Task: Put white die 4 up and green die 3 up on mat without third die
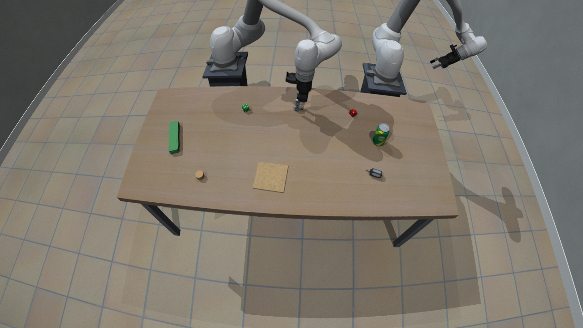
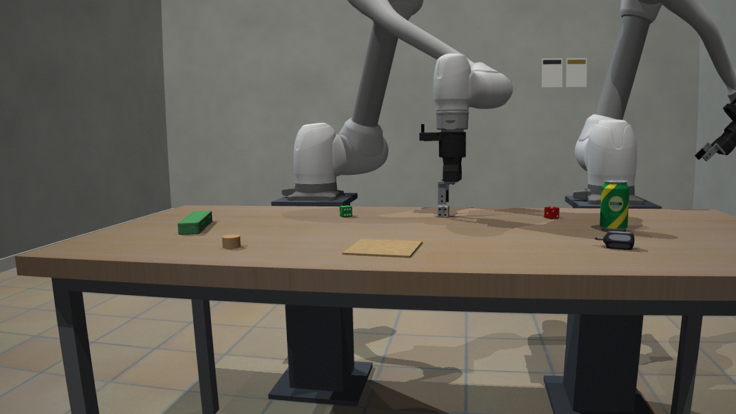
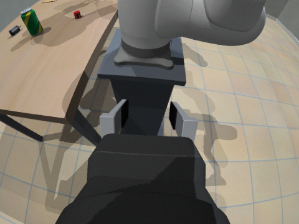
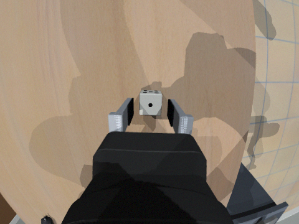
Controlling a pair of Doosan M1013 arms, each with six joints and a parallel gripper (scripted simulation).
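Right now the white die is 4 cm below my right hand. Round my right hand: tan mat: 42 cm ahead, 9 cm to the right, 5 cm below; red die: 1 cm behind, 30 cm to the left, 4 cm below; green die: 3 cm ahead, 28 cm to the right, 4 cm below.
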